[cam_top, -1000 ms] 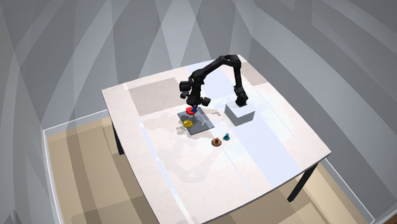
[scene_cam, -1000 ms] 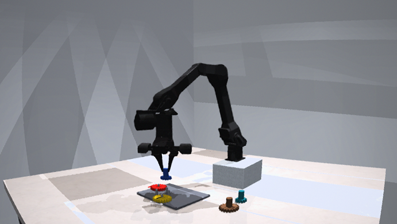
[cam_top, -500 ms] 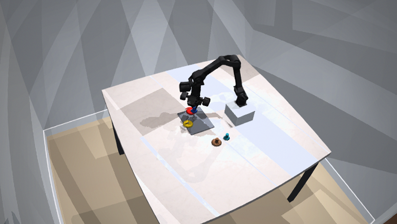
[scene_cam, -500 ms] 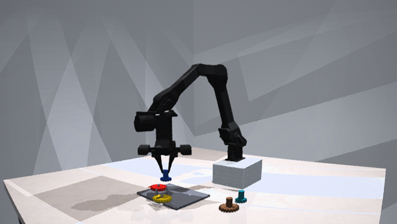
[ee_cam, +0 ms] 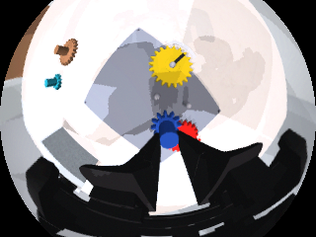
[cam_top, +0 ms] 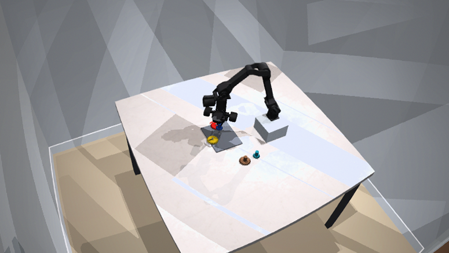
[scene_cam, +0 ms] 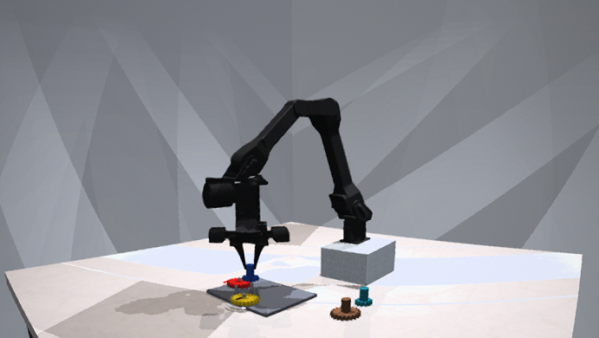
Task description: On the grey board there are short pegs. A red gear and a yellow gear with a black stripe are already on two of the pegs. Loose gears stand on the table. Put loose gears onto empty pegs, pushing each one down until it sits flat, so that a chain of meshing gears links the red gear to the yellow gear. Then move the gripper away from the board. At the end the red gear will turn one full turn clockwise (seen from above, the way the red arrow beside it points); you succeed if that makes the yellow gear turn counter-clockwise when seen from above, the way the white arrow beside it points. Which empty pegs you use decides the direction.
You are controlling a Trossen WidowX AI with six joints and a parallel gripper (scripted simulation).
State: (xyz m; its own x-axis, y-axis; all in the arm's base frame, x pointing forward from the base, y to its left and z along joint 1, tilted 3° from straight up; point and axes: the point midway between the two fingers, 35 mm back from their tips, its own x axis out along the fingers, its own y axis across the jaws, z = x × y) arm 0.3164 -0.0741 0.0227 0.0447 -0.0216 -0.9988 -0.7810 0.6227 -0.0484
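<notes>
Right now my gripper tip is 30 mm to the right of the grey board and 60 mm above it. Also, from my gripper tip: red gear: 50 mm to the right, 50 mm below; yellow gear: 60 mm ahead, 50 mm to the left, 50 mm below; blue gear: 10 mm below.
</notes>
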